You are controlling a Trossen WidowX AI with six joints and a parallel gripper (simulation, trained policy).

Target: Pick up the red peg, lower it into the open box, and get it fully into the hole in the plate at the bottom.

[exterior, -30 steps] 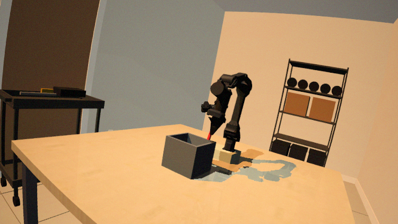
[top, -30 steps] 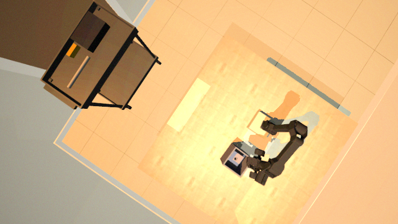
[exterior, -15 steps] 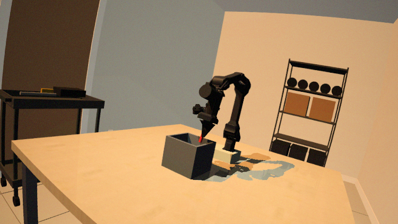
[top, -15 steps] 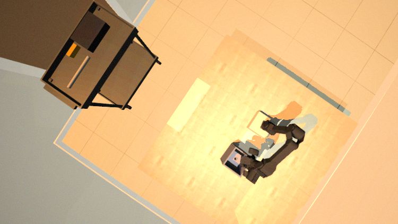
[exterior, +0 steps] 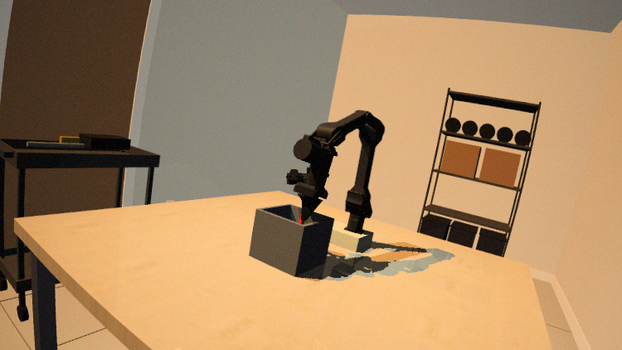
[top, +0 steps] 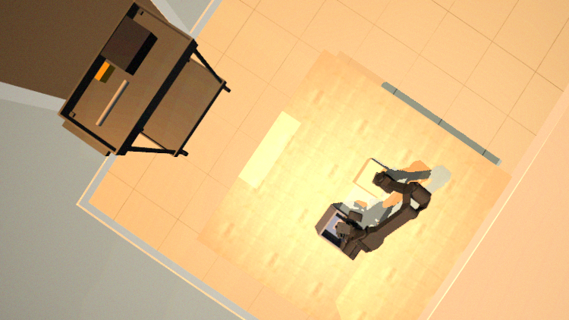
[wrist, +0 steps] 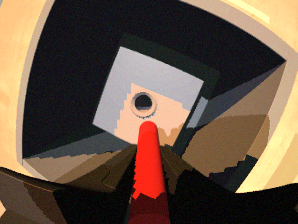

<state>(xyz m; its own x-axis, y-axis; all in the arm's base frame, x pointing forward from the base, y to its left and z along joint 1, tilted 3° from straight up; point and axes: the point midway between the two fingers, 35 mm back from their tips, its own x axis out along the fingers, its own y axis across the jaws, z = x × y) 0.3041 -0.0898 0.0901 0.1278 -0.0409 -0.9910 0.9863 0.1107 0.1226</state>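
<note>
Right now my gripper tip is 2 cm below the red peg. Round my gripper tip: grey plate 7 cm below, 2 cm to the right, 2 cm ahead.
</note>
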